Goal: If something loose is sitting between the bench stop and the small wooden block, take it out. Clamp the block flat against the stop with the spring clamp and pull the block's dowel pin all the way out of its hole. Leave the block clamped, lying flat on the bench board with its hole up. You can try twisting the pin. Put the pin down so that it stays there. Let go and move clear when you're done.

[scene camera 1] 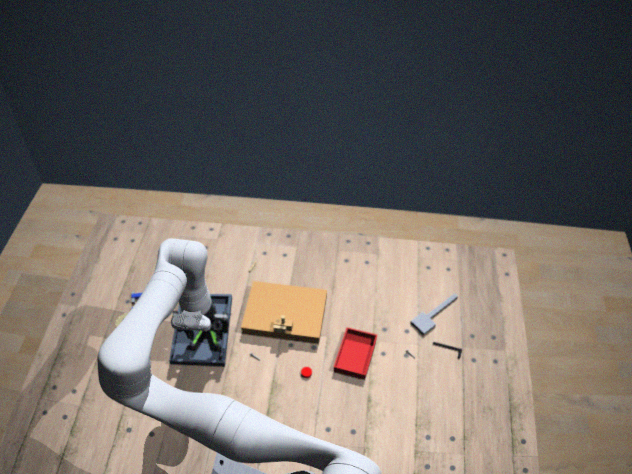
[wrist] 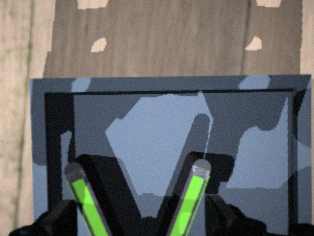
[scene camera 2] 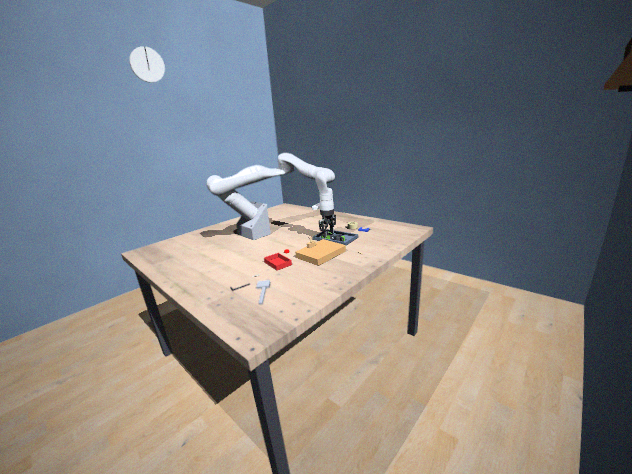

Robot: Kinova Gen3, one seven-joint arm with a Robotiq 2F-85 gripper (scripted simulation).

bench board: scene camera 1; scene camera 2; not seen in the wrist view (out of frame)
same spot on bench board: (scene camera 2: 324,250) = (scene camera 1: 290,298)
